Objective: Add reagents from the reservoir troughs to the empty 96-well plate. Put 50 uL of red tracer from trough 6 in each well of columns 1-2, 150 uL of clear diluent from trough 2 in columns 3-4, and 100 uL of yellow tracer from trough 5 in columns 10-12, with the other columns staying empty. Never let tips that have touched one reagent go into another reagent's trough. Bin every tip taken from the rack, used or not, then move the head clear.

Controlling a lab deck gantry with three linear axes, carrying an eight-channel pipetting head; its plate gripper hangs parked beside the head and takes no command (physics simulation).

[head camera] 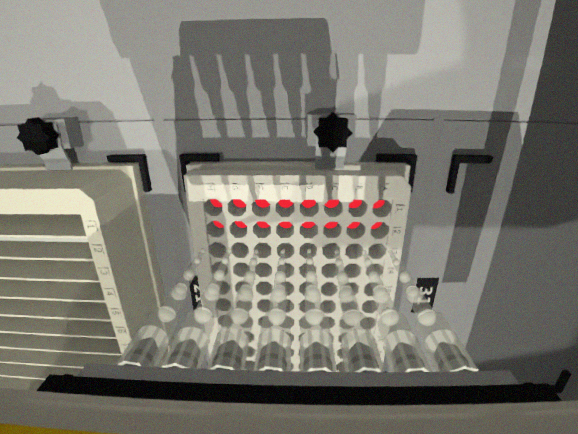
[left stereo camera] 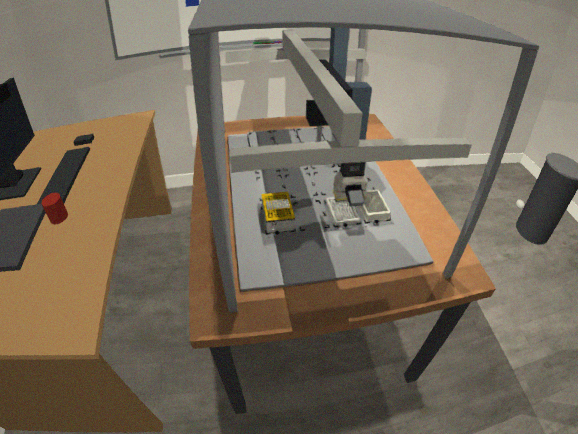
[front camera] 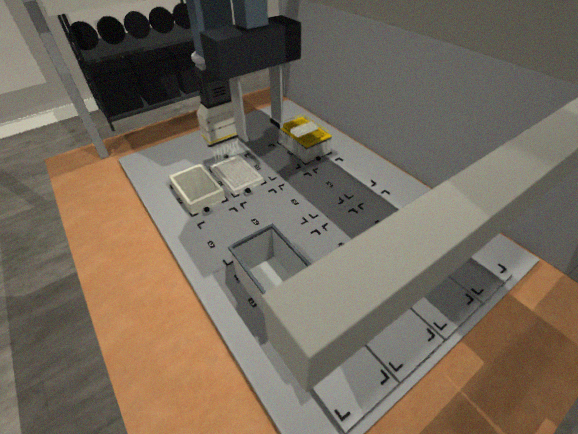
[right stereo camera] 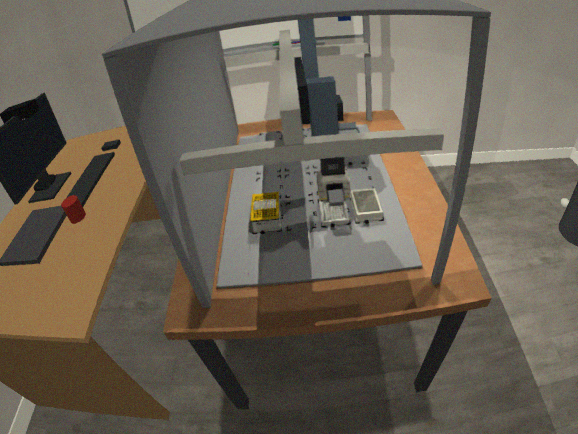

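The pipetting head [front camera: 217, 122] [left stereo camera: 350, 184] [right stereo camera: 332, 183] is over the 96-well plate [front camera: 237, 174] [head camera: 295, 170]. It carries eight tips [front camera: 226, 149] [head camera: 312, 316], which look clear and stand above the plate. Red liquid shows in all eight wells of columns 1 and 2; no colour shows in the other visible wells. The reservoir [front camera: 205, 202] [head camera: 70, 197] [right stereo camera: 368, 217] stands beside the plate; its liquids do not show. The yellow tip rack [front camera: 320, 138] [left stereo camera: 270, 215] [right stereo camera: 257, 212] still holds pale tips in part. My parked plate gripper [front camera: 259, 131] hangs open, nothing between its two fingers.
An open grey bin [front camera: 257, 247] stands on the deck, partly hidden by the pale beam [front camera: 380, 260] in the front view. Black clamp knobs [head camera: 37, 135] [head camera: 333, 131] sit at the edges of the reservoir and plate. Grey frame posts [left stereo camera: 487, 170] [right stereo camera: 462, 150] rise around the deck.
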